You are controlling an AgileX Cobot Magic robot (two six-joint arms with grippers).
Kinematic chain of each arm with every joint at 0, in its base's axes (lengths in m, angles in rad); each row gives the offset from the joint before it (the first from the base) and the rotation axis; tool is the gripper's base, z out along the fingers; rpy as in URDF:
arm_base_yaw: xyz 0 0 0.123 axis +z
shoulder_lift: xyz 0 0 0 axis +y
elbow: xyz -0.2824 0 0.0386 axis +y
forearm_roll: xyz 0.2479 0 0.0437 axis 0.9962 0 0.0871
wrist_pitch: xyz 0 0 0 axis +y
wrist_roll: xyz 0.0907 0 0.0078 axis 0.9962 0 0.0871
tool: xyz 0 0 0 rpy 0 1.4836 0
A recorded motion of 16 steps. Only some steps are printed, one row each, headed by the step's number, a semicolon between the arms.
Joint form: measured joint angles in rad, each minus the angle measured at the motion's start. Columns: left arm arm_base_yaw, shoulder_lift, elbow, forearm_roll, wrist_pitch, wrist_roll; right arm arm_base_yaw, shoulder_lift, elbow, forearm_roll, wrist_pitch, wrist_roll.
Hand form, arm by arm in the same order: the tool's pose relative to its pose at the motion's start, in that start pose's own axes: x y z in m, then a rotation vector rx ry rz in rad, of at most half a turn. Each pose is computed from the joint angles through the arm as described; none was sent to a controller.
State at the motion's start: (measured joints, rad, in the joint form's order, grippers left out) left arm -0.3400 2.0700 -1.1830 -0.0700 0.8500 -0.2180; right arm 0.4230 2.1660 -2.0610 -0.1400 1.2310 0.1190
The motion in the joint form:
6: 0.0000 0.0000 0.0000 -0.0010 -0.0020 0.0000; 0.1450 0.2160 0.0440 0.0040 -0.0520 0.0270
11: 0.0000 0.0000 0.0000 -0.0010 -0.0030 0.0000; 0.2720 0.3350 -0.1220 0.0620 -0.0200 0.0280
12: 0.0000 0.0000 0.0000 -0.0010 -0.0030 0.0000; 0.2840 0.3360 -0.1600 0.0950 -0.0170 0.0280
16: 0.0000 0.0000 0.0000 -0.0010 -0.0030 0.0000; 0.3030 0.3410 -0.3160 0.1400 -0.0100 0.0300
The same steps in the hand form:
6: -0.0002 -0.0001 0.0000 0.0012 -0.0018 -0.0007; 0.0283 0.0839 0.1035 -0.0225 0.1900 -0.1455
11: -0.0003 -0.0001 0.0000 0.0014 -0.0028 -0.0007; 0.0317 0.1570 0.1129 -0.1034 0.1763 -0.2367
12: -0.0003 -0.0001 0.0000 0.0014 -0.0028 -0.0007; 0.0277 0.1660 0.1034 -0.1429 0.1513 -0.2301
16: -0.0003 -0.0001 0.0000 0.0014 -0.0028 -0.0007; 0.0065 0.1803 0.0671 -0.2236 0.0237 -0.2125

